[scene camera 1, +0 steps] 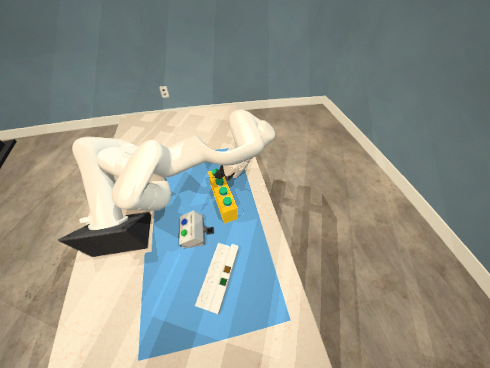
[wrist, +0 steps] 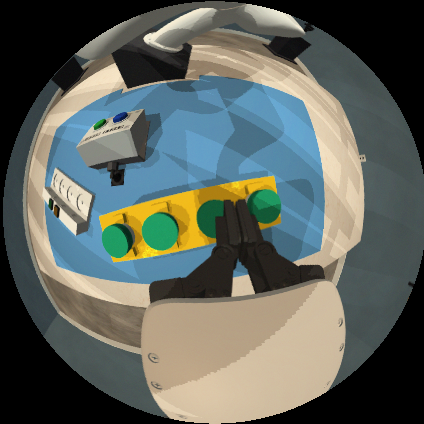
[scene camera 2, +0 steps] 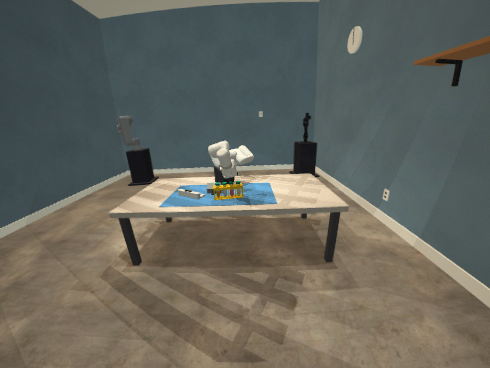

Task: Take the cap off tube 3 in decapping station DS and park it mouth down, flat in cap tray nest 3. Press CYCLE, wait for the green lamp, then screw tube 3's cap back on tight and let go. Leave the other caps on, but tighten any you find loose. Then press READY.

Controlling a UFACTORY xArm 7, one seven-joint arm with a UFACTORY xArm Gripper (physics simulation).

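Pixels of known places: gripper, fingertip midpoint: (scene camera 1: 217,176) (wrist: 232,212) (scene camera 2: 232,180); arm's base, origin of the base link: (scene camera 1: 109,223) (wrist: 162,41).
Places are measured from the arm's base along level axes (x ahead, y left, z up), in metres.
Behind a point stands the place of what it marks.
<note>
The yellow station (scene camera 1: 230,215) {x 0.441, y -0.094, z -0.040 m} (scene camera 2: 228,198) {x 0.462, y 0.012, z -0.093 m} (wrist: 187,237) {x 0.457, y 0.012, z 0.001 m} holds a row of tubes with green caps. In the wrist view, the caps are at far left (wrist: 116,241) {x 0.441, y -0.058, z 0.027 m}, middle left (wrist: 160,231) {x 0.439, y -0.008, z 0.027 m}, beside the fingers (wrist: 209,219) {x 0.435, y 0.055, z 0.036 m} and at far right (wrist: 265,206) {x 0.437, y 0.092, z 0.027 m}. Tube numbers and cap tightness cannot be read. My gripper (scene camera 1: 221,174) {x 0.435, y 0.055, z 0.036 m} (wrist: 232,212) {x 0.435, y 0.055, z 0.036 m} is shut and empty, its tips over the station between the two right caps, partly hiding the nearer one. The white cap tray (scene camera 1: 212,287) {x 0.303, y -0.315, z -0.088 m} (wrist: 67,216) {x 0.391, y -0.236, z -0.049 m} shows empty round nests and brown and dark green squares.
A grey box (scene camera 1: 196,234) {x 0.297, y -0.137, z -0.021 m} (wrist: 107,150) {x 0.314, y -0.092, z -0.036 m} beside the station carries a blue button (scene camera 1: 184,221) {x 0.264, y -0.070, z -0.023 m} (wrist: 120,117) {x 0.271, y -0.063, z -0.021 m} and a green button (scene camera 1: 184,232) {x 0.257, y -0.114, z -0.023 m} (wrist: 100,124) {x 0.262, y -0.105, z -0.023 m}. A small black part (scene camera 1: 210,230) {x 0.349, y -0.111, z -0.081 m} (wrist: 117,177) {x 0.349, y -0.103, z -0.089 m} juts from its side. All stand on a blue mat (scene camera 1: 170,310) {x 0.154, y -0.335, z -0.094 m}.
</note>
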